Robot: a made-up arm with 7 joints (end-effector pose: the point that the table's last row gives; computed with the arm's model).
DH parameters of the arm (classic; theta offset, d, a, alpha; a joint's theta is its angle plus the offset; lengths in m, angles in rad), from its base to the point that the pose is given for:
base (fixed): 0 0 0 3.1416
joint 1: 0 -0.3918 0 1.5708
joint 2: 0 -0.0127 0 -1.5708
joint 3: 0 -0.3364 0 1.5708
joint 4: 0 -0.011 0 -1.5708
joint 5: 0 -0.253 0 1.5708
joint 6: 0 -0.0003 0 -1.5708
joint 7: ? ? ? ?
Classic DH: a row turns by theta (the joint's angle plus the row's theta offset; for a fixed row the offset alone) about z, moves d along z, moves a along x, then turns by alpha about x.
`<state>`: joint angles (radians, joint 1 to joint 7).
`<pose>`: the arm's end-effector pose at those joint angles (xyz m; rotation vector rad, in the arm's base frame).
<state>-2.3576 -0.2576 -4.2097 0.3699 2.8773 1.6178 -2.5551</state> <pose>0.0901 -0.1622 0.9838 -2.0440 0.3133 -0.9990</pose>
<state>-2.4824 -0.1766 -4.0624 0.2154 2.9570 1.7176 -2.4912</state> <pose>0.0107 -0.1146 0.9804 -1.8775 0.3686 -1.3141</pose>
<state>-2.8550 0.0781 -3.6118 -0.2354 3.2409 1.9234 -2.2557</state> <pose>-0.2136 -0.0072 0.8771 -1.0190 0.4231 -1.9917</pose>
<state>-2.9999 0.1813 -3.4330 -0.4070 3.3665 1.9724 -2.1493</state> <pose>-0.2784 0.0138 0.8105 -0.5836 0.4301 -2.0944</pose>
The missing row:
joint 7: 0 -0.1496 0 0
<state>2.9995 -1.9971 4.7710 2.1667 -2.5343 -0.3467 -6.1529</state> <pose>0.1369 -0.2701 0.4107 -1.4800 1.5289 0.2010</pose>
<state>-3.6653 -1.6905 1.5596 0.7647 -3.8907 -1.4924 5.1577</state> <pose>0.2614 0.4669 0.4309 0.8501 2.2423 -0.1117</pose>
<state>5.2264 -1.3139 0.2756 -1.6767 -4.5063 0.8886 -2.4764</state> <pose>-0.1424 -0.3321 0.1100 0.6641 -0.5178 -2.6768</pose>
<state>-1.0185 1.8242 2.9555 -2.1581 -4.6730 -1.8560 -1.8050</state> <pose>0.1810 0.0843 0.1421 -1.6531 -0.5364 1.3780</pose>
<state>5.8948 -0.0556 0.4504 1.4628 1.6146 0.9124 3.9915</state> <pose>0.3182 -0.1700 0.7842 -1.7773 0.1344 0.9781</pose>
